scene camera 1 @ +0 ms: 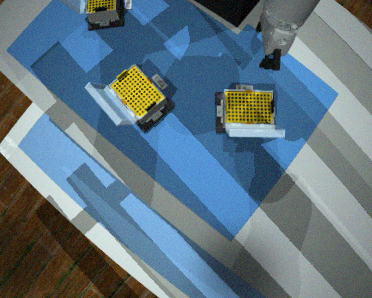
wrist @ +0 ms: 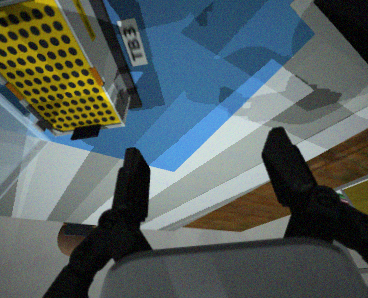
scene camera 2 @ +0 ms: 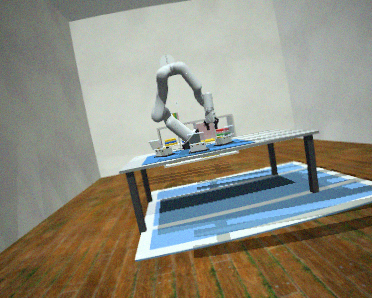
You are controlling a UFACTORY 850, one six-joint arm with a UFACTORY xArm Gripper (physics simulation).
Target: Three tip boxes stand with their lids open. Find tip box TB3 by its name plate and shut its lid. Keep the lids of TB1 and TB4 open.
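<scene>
TB3's box [scene camera 1: 249, 107] [scene camera 2: 223, 141] [wrist: 55, 70] has a yellow perforated rack. Its name plate [scene camera 1: 245, 87] [wrist: 133, 41] reads TB3 in the wrist view. Its clear lid [scene camera 1: 255, 133] [wrist: 17, 122] stands open on the side away from the plate. My gripper [scene camera 1: 270, 61] [scene camera 2: 212, 125] [wrist: 203, 149] is open and empty, above the table near TB3's upper right corner in scene camera 1, not touching it. Two more boxes stand open: a middle one [scene camera 1: 137, 92] with its lid [scene camera 1: 107, 104] raised, and one at the top left [scene camera 1: 105, 19], partly cut off. Their plates are not readable.
A blue patterned mat [scene camera 1: 197, 175] lies under the boxes on the table [scene camera 2: 300, 134]. A dark block [scene camera 1: 227, 9] shows at the top of scene camera 1. A shelf [scene camera 2: 231, 120] stands behind the table. The arm [scene camera 2: 181, 70] reaches over from behind the boxes.
</scene>
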